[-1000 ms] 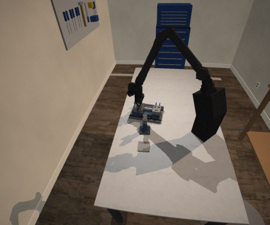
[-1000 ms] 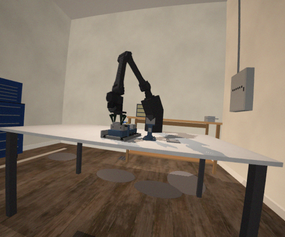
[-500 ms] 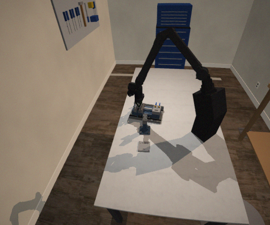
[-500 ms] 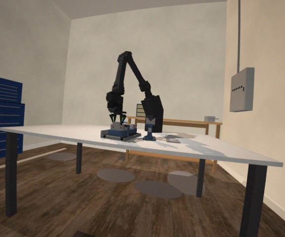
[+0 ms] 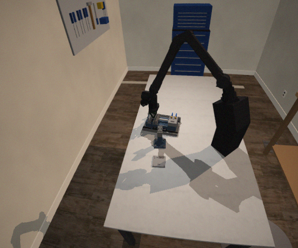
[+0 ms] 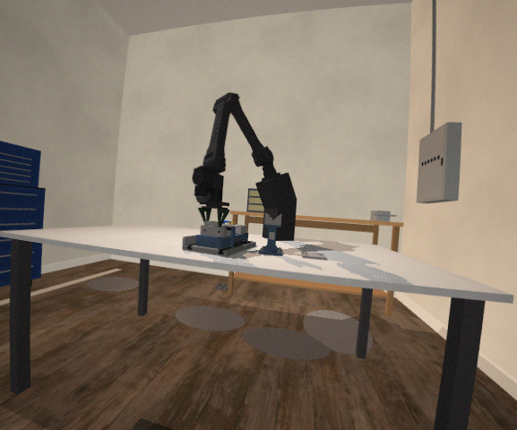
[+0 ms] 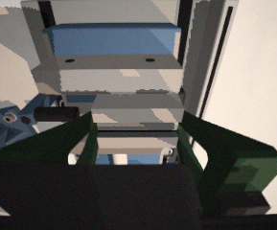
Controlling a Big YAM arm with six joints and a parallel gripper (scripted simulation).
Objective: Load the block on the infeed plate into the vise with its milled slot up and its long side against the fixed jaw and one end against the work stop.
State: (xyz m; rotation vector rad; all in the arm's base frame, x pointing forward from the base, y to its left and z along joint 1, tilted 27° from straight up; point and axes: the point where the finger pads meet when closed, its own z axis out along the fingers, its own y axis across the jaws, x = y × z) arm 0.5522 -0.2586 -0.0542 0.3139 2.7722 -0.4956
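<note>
Right now the part is right at my hand. Round my hand: moving jaw (3 cm to the left, 3 cm behind, 2 cm below); then fixed jaw (3 cm ahead, 2 cm below, 1 cm to the left); then work stop rod (6 cm to the left, 2 cm ahead, 1 cm below).
</note>
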